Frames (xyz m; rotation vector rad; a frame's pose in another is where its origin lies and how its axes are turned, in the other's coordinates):
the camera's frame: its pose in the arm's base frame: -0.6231 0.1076 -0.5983 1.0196 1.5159 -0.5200
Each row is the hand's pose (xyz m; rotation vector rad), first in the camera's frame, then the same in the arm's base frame.
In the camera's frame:
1: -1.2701 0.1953 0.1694 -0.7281 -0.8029 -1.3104
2: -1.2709 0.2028 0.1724 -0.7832 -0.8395 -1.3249
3: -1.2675 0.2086 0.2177 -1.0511 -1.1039 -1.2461
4: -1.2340 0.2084 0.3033 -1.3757 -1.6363 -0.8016
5: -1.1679 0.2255 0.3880 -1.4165 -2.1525 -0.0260
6: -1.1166 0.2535 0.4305 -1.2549 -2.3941 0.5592
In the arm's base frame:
1: -0.4409 -0.3165 0.6129 -0.8122 1.2530 -0.9862
2: -0.4331 -0.3153 0.6146 -0.8683 1.2154 -0.9571
3: -0.4027 -0.3473 0.6025 -1.0314 0.9272 -0.7685
4: -0.3529 -0.4054 0.5515 -1.0372 0.3226 -0.4393
5: -0.2874 -0.4437 0.4735 -0.7637 -0.3385 -0.1551
6: -0.2374 -0.4472 0.4214 -0.4912 -0.7445 -0.0176

